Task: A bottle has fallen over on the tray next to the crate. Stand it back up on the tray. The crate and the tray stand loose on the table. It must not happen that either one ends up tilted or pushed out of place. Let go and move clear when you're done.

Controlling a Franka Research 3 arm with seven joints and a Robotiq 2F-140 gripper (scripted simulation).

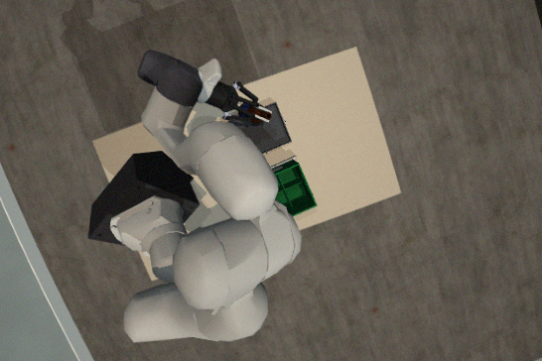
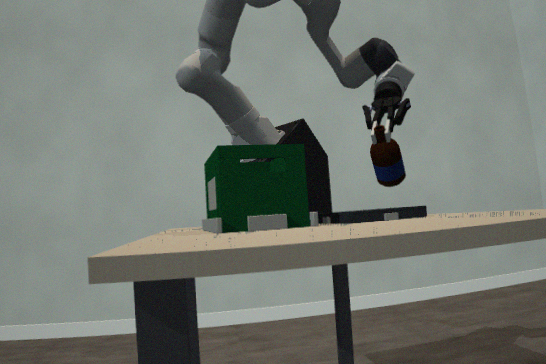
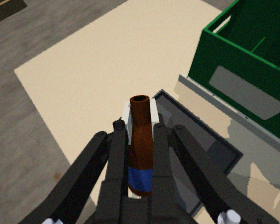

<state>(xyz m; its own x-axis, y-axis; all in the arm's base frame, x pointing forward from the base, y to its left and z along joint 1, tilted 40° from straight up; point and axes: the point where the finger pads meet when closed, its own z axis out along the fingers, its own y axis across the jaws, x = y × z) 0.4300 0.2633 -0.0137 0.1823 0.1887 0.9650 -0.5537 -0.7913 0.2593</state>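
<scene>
My hand is 5 cm above the bottle, 2 cm past it and 1 cm to the right of it. The rest, counted from my hand: dark grey tray: 20 cm below, 5 cm to the right, 4 cm behind; then green crate: 32 cm to the right, 13 cm below, 5 cm behind.
</scene>
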